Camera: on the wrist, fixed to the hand. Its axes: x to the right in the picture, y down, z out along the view.
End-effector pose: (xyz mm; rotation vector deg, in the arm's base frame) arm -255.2 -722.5 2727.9 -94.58 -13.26 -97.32
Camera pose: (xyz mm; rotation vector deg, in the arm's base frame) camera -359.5 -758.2 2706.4 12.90 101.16 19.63
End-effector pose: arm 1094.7 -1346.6 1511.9 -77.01 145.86 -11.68
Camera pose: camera 1097.5 -1348.9 1624.2 -132.96 -75.66 -4.97
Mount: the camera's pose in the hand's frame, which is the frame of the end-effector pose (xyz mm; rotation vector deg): -17.4 -30.5 -106.7 11.01 -55.69 -170.63
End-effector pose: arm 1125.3 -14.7 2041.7 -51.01 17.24 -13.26
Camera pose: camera 1069.3 -105.1 2005.4 20.83 121.08 126.29
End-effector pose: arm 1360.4 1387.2 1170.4 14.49 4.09 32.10
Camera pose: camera 1347.0 1376.2 1059.4 17.10 -24.75 -146.05
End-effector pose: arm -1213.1 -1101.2 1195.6 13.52 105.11 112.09
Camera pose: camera -1236.0 -1204.5 1157.8 -47.54 6.76 -33.21
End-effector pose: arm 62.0 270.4 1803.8 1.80 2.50 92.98
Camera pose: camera 88.3 253.7 1695.9 31.75 -19.87 -84.09
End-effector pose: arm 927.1 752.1 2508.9 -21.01 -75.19 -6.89
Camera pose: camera 1012.0 686.3 2476.0 -95.45 63.89 101.88
